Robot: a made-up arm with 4 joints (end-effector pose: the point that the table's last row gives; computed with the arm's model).
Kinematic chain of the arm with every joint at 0, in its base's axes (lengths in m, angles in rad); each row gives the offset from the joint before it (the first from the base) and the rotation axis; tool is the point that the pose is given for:
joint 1: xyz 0 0 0.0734 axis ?
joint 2: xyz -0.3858 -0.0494 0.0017 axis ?
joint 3: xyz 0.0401 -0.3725 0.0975 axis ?
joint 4: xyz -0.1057 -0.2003 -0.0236 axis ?
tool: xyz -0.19 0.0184 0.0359
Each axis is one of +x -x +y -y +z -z.
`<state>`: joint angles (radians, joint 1 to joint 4).
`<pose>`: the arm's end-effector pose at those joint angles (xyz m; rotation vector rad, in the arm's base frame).
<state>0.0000 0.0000 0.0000 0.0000</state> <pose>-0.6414 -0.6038 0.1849 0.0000 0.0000 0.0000</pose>
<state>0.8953 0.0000 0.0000 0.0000</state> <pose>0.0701 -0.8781 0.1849 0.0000 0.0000 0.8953</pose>
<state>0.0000 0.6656 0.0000 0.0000</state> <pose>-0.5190 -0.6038 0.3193 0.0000 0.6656 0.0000</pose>
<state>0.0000 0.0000 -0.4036 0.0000</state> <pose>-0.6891 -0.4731 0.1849 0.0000 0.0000 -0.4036</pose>
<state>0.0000 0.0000 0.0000 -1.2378</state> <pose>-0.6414 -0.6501 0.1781 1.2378 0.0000 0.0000</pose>
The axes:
joint 1: +z
joint 2: +y
joint 3: +z
joint 4: -x

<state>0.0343 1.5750 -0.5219 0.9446</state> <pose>-0.2902 -0.4238 0.3710 -1.1616 1.6396 0.3793</pose>
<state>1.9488 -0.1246 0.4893 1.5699</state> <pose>0.8537 -0.2369 0.1124 -0.5751 -1.8706 1.6956</pose>
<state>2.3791 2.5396 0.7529 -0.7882</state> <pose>0.7533 0.3582 -0.0003 -1.7268 1.9423 0.0586</pose>
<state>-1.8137 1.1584 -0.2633 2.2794</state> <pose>-0.3952 0.5821 0.3587 -0.5401 1.9578 0.1288</pose>
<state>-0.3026 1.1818 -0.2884 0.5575</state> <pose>-0.5379 -0.3524 0.3798 -0.4668 1.3085 -0.1722</pose>
